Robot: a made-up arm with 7 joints. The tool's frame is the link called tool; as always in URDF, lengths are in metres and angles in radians.
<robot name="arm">
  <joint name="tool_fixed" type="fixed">
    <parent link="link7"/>
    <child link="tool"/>
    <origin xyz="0 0 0"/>
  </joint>
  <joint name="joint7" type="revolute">
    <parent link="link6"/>
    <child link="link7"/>
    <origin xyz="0.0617 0 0" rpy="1.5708 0 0"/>
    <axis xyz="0 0 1"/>
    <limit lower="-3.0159" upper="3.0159"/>
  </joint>
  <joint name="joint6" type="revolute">
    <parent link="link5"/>
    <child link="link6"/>
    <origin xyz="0 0 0" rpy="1.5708 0 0"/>
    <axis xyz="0 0 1"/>
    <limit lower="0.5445" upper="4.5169"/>
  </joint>
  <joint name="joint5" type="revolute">
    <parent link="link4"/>
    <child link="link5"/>
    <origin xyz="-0.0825 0.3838 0" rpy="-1.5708 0 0"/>
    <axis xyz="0 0 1"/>
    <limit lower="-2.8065" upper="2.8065"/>
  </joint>
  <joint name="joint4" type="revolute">
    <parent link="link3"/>
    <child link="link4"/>
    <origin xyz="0.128 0 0" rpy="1.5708 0 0"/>
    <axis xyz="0 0 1"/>
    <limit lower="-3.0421" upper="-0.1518"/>
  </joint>
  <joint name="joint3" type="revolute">
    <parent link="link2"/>
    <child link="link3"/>
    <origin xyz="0 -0.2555 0" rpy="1.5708 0 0"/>
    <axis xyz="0 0 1"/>
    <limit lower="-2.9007" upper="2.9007"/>
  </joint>
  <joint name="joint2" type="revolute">
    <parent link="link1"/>
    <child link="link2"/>
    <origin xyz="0 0 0" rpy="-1.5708 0 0"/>
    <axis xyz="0 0 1"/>
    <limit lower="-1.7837" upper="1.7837"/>
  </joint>
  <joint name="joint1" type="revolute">
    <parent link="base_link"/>
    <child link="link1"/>
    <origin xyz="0 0 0.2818"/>
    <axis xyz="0 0 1"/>
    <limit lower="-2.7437" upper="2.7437"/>
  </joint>
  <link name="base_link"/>
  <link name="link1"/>
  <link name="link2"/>
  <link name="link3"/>
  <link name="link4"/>
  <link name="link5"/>
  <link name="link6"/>
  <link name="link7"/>
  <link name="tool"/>
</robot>
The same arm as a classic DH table. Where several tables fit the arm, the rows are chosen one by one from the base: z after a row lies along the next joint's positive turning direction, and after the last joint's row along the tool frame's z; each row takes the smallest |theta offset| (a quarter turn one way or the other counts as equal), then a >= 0, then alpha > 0; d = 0 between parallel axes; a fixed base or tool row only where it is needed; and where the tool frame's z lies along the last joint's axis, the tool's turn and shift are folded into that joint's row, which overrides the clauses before.
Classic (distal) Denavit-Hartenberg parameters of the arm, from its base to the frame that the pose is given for. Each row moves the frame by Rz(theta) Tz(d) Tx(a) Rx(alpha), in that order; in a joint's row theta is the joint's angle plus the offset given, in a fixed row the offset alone. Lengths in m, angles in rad.
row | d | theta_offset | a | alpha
joint1 | 0.2818 | 0 | 0 | -1.5708
joint2 | 0 | 0 | 0 | 1.5708
joint3 | 0.2555 | 0 | 0.128 | 1.5708
joint4 | 0 | 0 | -0.0825 | -1.5708
joint5 | 0.3838 | 0 | 0 | 1.5708
joint6 | 0 | 0 | 0.0617 | 1.5708
joint7 | 0 | 0 | 0 | 0
Joint limits (rad, base to tool): -2.7437..2.7437 -1.7837..1.7837 -2.9007..2.9007 -3.0421..-0.1518 -2.8065..2.8065 0.5445..4.5169 -3.0159..3.0159

